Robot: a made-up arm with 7 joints.
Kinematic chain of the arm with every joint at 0, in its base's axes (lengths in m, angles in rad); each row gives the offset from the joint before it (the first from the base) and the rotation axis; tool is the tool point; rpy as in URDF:
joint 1: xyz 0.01 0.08 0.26 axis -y
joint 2: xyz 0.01 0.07 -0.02 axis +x
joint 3: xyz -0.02 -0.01 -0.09 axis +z
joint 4: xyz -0.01 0 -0.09 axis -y
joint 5: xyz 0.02 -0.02 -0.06 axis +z
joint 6: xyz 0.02 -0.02 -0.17 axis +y
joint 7: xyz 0 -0.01 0.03 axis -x
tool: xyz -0.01 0 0.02 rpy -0.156 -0.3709 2.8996
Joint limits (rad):
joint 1: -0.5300..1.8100
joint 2: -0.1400..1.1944
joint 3: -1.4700..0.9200
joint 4: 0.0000..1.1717
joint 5: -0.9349..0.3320
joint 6: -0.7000..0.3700
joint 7: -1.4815..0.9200
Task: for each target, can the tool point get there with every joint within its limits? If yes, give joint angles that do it. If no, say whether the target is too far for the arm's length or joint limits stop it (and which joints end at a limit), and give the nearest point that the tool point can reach.
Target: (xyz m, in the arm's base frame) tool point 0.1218 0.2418 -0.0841
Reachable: yes | joints 0.2367 0.5945 -0.7068 0.5163 0.0757 -0.3299 -0.2392
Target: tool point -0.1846 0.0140 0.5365
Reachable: no: joint limits stop it (at a limit: joint 1, joint 2, joint 4, joint 5, joint 6) | nearest point 0.1686 0.0338 0.4717 | short by 0.360 m
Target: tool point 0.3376 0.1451 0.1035
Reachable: yes | joints 1.0902 0.3985 -1.1195 0.7533 -0.4067 -0.3706 0.5639
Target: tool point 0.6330 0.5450 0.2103
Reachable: no: too far | nearest point 0.3649 0.3694 0.2317 | short by 0.321 m
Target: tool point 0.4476 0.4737 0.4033
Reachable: no: too far | nearest point 0.3364 0.3869 0.3622 | short by 0.147 m
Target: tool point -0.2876 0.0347 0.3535
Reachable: no: joint limits stop it (at a limit: joint 1, joint 2, joint 3, joint 4, joint 6) | nearest point -0.1463 -0.0710 0.1121 | short by 0.299 m
